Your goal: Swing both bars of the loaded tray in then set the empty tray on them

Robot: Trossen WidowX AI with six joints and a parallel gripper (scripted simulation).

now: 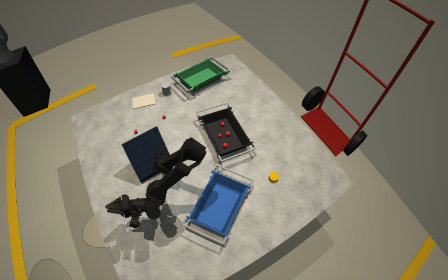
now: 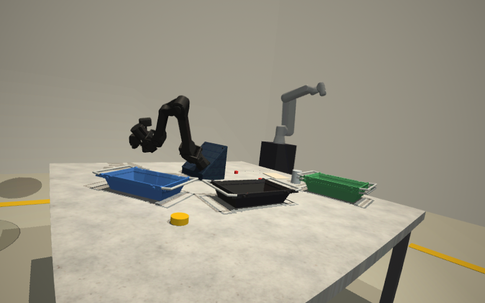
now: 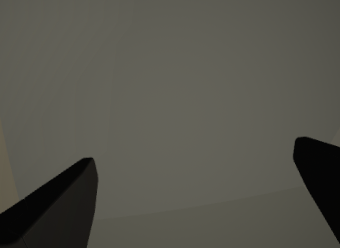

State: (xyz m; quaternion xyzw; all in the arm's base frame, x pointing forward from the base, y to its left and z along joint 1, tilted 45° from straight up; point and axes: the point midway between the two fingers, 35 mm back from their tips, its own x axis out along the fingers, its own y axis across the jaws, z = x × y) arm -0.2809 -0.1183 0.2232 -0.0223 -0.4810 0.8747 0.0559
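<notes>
My gripper tip is now 790 mm short of the yellow disc, 200 mm above it and 50 mm to the left of it. Also, from my gripper tip: beige card (730 mm to the left, 290 mm ahead, 210 mm below); then grey cylinder (740 mm to the left, 460 mm ahead, 170 mm below); then blue tray (470 mm ahead, 160 mm below, 80 mm to the right).
</notes>
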